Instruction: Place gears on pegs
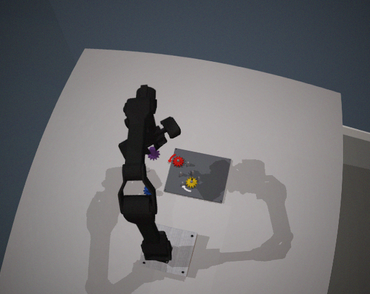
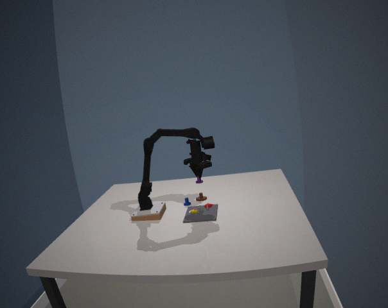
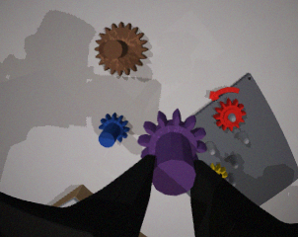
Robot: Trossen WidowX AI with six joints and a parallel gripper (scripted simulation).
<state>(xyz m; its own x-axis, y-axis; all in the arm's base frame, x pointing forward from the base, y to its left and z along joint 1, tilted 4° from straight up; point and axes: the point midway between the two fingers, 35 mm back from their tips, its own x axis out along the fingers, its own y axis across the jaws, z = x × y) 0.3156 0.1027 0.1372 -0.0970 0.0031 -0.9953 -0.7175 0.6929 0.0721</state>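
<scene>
Right now the red gear is 140 mm below my gripper tip, 60 mm to the right of it and 40 mm ahead of it. From my gripper tip the other things lie so: brown gear (140 mm below, 80 mm to the left, 20 mm behind); purple gear (10 mm below); red arrow (150 mm below, 50 mm ahead, 40 mm to the right).
</scene>
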